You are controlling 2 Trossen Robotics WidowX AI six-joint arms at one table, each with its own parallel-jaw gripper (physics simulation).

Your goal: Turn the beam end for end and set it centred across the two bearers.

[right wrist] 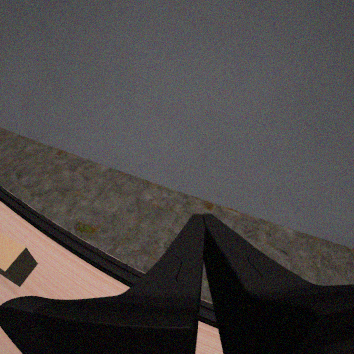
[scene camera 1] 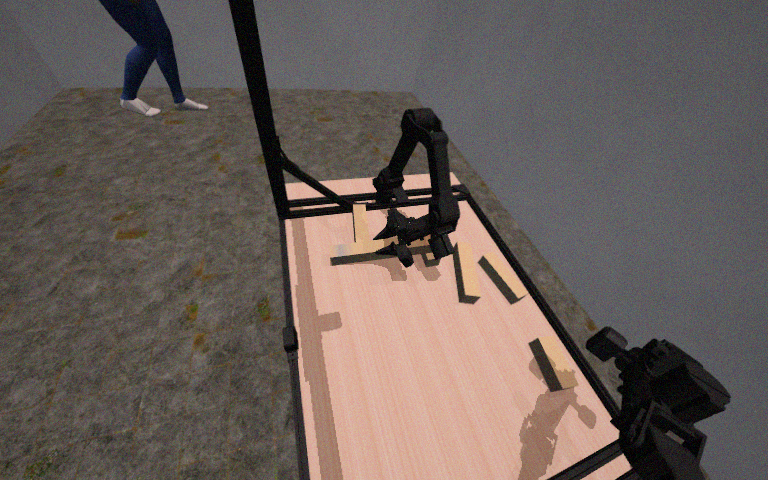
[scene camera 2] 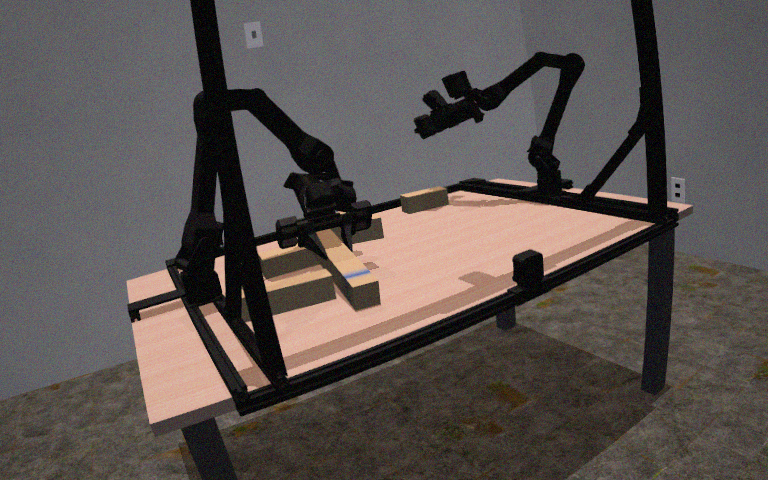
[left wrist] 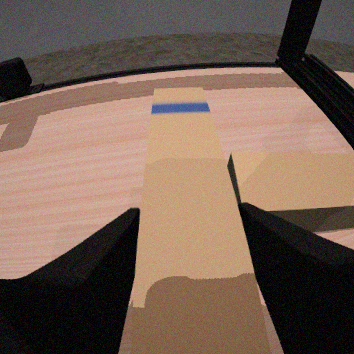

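The beam [scene camera 1: 352,248] [scene camera 2: 342,259] [left wrist: 187,230] is a long pale wooden bar with a blue band near one end. The banded end points left in scene camera 1 and away from my left gripper in the left wrist view. My left gripper [scene camera 1: 378,245] [scene camera 2: 338,253] [left wrist: 189,214] is shut on the beam, low over the table. Whether the beam touches the table is unclear. A shorter block [scene camera 1: 360,220] [scene camera 2: 303,293] [left wrist: 300,180] lies crosswise close beside the beam. I cannot tell which blocks are the two bearers. My right gripper [scene camera 2: 421,133] [right wrist: 201,222] is shut and empty, high above the table.
Two blocks [scene camera 1: 468,274] [scene camera 1: 502,278] lie side by side right of the left gripper in scene camera 1. Another block [scene camera 1: 555,362] [scene camera 2: 424,199] lies nearer the right arm. A block [scene camera 2: 288,260] lies behind the crosswise one. A black frame with upright posts [scene camera 2: 212,50] edges the table.
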